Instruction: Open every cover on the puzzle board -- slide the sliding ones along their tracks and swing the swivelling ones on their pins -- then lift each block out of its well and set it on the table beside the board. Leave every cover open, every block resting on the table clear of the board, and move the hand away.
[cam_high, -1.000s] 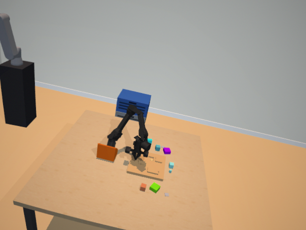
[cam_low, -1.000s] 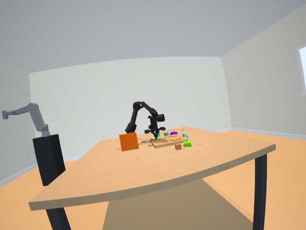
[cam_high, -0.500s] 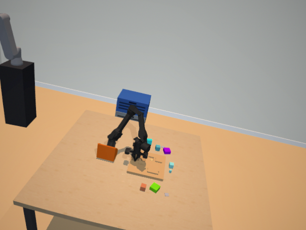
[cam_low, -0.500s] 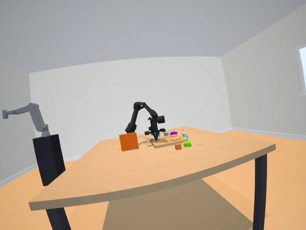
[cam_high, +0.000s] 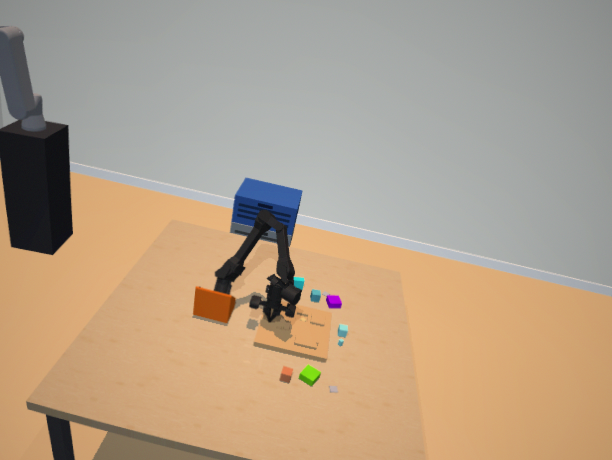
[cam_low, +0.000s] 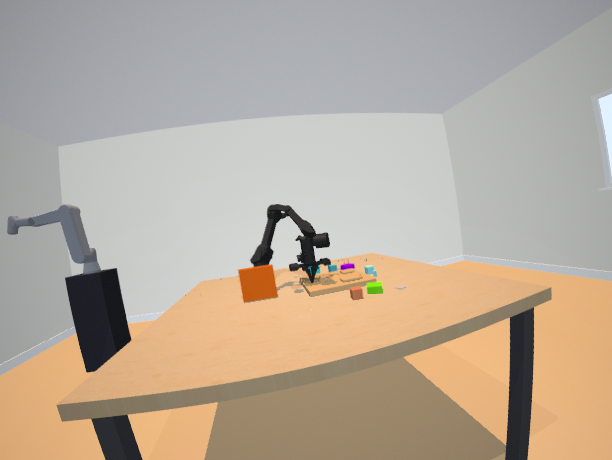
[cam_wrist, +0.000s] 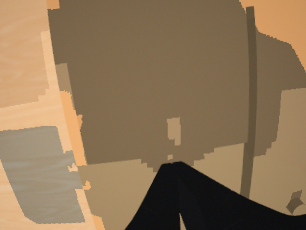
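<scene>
Right now the wooden puzzle board is 10 cm ahead of my gripper tip. From my gripper tip the other things lie so: brown block 27 cm to the right, 9 cm ahead, 1 cm below; blue-teal cube 24 cm to the left, 20 cm ahead; green block 25 cm to the right, 18 cm ahead, 1 cm below.
</scene>
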